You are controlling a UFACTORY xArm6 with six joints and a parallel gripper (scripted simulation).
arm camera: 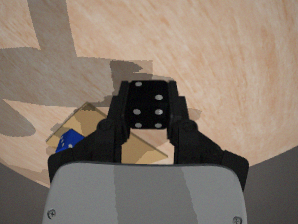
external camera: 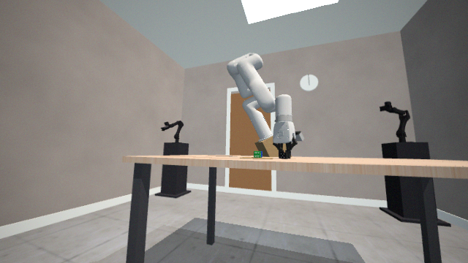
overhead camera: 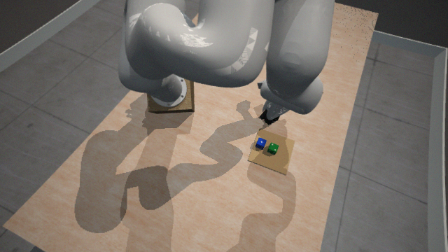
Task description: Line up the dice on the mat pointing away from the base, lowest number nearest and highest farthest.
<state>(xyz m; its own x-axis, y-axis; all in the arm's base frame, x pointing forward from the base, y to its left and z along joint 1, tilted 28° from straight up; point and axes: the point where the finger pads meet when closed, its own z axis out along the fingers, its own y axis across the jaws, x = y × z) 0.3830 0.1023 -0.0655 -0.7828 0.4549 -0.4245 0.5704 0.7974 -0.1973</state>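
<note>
My gripper is now 10 mm above the black die. From my hand the other things lie so: tan mat (40 mm ahead, 120 mm to the right, 20 mm below); then green die (40 mm ahead, 120 mm to the right); then blue die (120 mm to the right).
</note>
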